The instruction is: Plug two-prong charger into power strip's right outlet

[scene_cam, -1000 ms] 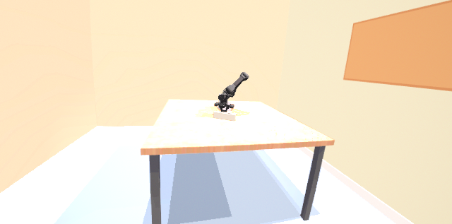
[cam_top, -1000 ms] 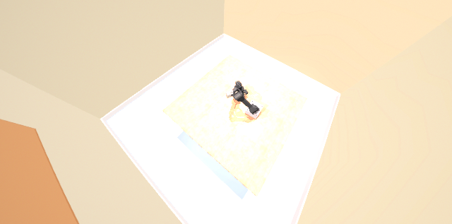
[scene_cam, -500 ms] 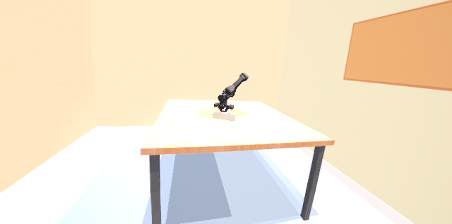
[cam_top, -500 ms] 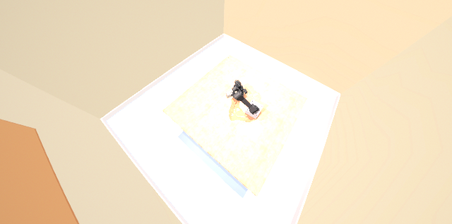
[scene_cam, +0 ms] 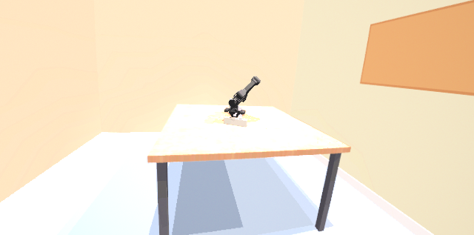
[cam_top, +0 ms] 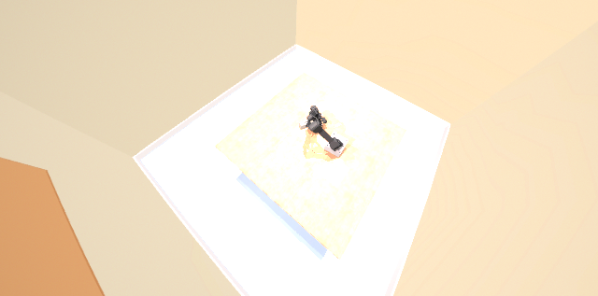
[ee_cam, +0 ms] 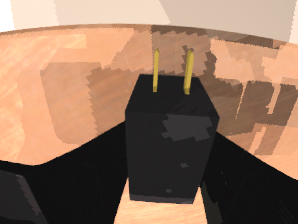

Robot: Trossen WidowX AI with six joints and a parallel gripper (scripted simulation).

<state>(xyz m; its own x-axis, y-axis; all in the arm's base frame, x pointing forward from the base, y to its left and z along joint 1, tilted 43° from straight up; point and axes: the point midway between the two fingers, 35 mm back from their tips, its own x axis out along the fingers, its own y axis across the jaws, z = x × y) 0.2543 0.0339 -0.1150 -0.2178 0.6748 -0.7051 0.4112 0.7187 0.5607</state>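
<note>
Right now my gripper tip is 20 mm short of the black two-prong charger, 10 mm to the left of it and 10 mm below it.
</note>
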